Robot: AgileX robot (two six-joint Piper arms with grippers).
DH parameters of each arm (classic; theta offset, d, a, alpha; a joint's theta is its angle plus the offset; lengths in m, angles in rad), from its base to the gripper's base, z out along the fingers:
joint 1: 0 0.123 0 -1.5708
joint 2: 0.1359 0 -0.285 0
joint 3: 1.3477 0 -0.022 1.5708
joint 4: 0 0.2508 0 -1.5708
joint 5: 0 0 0.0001 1.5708
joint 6: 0 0.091 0 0
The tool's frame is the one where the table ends.
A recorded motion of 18 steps. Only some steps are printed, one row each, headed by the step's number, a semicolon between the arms.
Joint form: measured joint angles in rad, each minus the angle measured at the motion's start. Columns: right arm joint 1, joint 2, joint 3, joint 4, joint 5, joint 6; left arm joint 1, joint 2, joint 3, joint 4, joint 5, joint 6.
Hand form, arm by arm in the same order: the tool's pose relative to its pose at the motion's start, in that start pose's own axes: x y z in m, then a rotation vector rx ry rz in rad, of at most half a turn. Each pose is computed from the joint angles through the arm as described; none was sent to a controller.
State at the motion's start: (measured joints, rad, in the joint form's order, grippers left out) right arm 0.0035 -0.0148 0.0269 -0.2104 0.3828 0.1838; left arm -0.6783 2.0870 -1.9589 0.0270 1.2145 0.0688
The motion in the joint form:
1: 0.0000 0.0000 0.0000 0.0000 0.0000 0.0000; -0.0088 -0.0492 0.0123 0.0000 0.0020 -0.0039
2: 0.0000 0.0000 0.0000 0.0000 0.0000 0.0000; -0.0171 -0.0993 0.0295 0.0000 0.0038 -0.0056
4: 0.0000 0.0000 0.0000 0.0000 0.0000 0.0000; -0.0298 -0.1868 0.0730 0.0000 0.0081 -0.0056
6: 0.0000 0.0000 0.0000 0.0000 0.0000 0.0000; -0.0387 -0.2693 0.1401 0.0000 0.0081 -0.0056
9: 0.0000 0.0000 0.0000 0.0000 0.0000 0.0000; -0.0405 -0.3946 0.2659 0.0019 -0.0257 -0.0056
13: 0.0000 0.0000 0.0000 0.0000 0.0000 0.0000; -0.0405 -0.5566 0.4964 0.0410 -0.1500 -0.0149
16: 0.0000 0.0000 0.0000 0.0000 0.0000 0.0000; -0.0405 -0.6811 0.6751 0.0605 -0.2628 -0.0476
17: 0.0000 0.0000 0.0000 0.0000 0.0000 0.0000; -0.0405 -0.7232 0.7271 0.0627 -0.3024 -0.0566
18: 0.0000 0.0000 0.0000 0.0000 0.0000 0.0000; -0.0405 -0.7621 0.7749 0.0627 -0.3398 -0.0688
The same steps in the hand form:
1: 0.0000 0.0000 0.0000 0.0000 0.0000 0.0000; 0.0025 -0.0036 -0.0205 0.0002 -0.0352 0.0035
2: 0.0000 0.0000 0.0000 0.0000 0.0000 0.0000; 0.0066 -0.0069 -0.0399 0.0008 -0.0666 0.0087
4: 0.0000 0.0000 0.0000 0.0000 0.0000 0.0000; 0.0177 -0.0120 -0.0696 0.0026 -0.1069 0.0193
6: 0.0000 0.0000 0.0000 0.0000 0.0000 0.0000; 0.0330 -0.0156 -0.0895 0.0049 -0.1227 0.0271
9: 0.0000 0.0000 0.0000 0.0000 0.0000 0.0000; 0.0587 -0.0163 -0.1110 0.0022 -0.1559 0.0292
13: 0.0000 0.0000 0.0000 0.0000 0.0000 0.0000; 0.0974 -0.0147 -0.1167 -0.0349 -0.2103 0.0367
16: 0.0000 0.0000 0.0000 0.0000 0.0000 0.0000; 0.1287 -0.0149 -0.1168 -0.0483 -0.2690 0.0174
17: 0.0000 0.0000 0.0000 0.0000 0.0000 0.0000; 0.1384 -0.0152 -0.1183 -0.0488 -0.2989 0.0109
18: 0.0000 0.0000 0.0000 0.0000 0.0000 0.0000; 0.1473 -0.0157 -0.1194 -0.0467 -0.3277 0.0002

